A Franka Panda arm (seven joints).
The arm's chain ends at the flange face. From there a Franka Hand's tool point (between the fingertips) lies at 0.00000 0.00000 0.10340 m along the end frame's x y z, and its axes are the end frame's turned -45 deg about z.
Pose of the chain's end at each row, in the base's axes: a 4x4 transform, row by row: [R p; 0 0 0 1], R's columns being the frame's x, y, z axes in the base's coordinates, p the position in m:
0.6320 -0.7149 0.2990 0.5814; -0.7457 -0.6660 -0.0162 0.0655; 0.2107 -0.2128 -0.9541 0.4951; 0 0 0 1
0.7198 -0.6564 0.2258 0.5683; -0.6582 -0.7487 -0.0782 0.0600; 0.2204 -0.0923 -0.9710 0.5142; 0 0 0 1
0.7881 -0.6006 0.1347 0.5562; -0.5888 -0.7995 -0.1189 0.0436; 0.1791 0.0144 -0.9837 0.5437; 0 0 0 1
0.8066 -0.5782 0.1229 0.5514; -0.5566 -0.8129 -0.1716 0.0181; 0.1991 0.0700 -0.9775 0.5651; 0 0 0 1
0.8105 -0.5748 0.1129 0.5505; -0.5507 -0.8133 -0.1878 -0.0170; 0.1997 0.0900 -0.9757 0.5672; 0 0 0 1
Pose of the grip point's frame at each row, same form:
0.9524 -0.0586 0.2990 0.6123; -0.0564 -0.9982 -0.0162 0.0638; 0.2995 -0.0015 -0.9541 0.3964; 0 0 0 1
0.9731 0.0448 0.2258 0.5916; 0.0640 -0.9948 -0.0782 0.0519; 0.2211 0.0906 -0.9710 0.4138; 0 0 0 1
0.9820 0.1326 0.1347 0.5701; 0.1490 -0.9817 -0.1189 0.0313; 0.1165 0.1368 -0.9837 0.4420; 0 0 0 1
0.9792 0.1615 0.1229 0.5641; 0.1812 -0.9684 -0.1716 0.0004; 0.0913 0.1903 -0.9775 0.4640; 0 0 0 1
0.9796 0.1667 0.1129 0.5622; 0.1857 -0.9645 -0.1878 -0.0364; 0.0776 0.2048 -0.9757 0.4663; 0 0 0 1

